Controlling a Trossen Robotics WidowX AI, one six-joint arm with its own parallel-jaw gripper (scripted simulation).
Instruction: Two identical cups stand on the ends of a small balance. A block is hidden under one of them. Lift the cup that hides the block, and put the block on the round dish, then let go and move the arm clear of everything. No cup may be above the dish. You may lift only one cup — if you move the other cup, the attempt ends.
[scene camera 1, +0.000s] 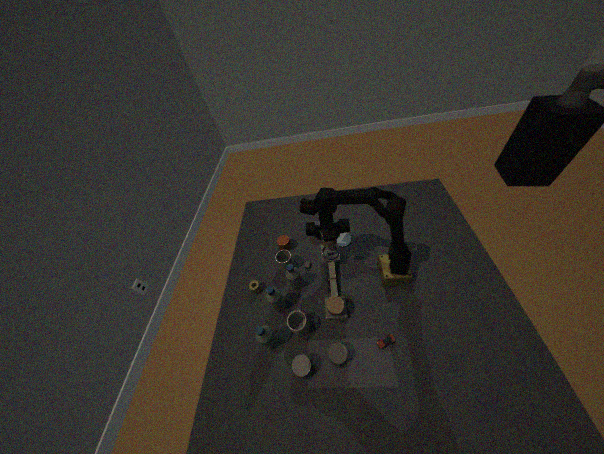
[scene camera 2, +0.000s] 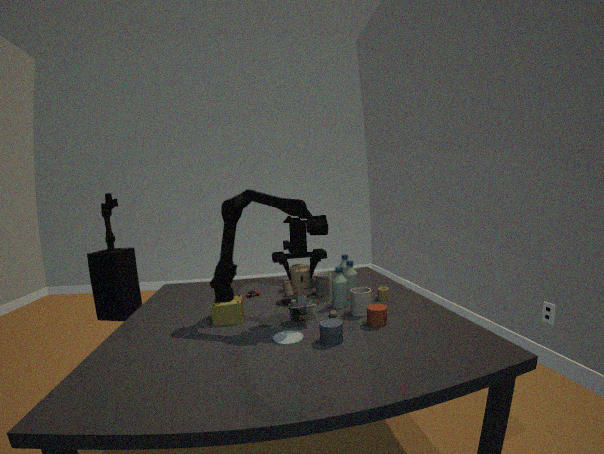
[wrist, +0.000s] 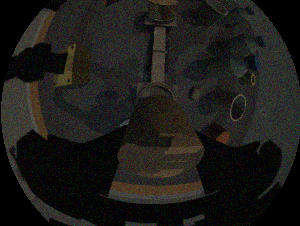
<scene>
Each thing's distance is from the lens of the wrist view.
gripper (wrist: 158, 130): 10 cm
tan cup (wrist: 159, 141): 5 cm
balance beam (wrist: 157, 85): 19 cm
The marked spots on the balance beam and the tan cup are 15 cm apart.
</scene>
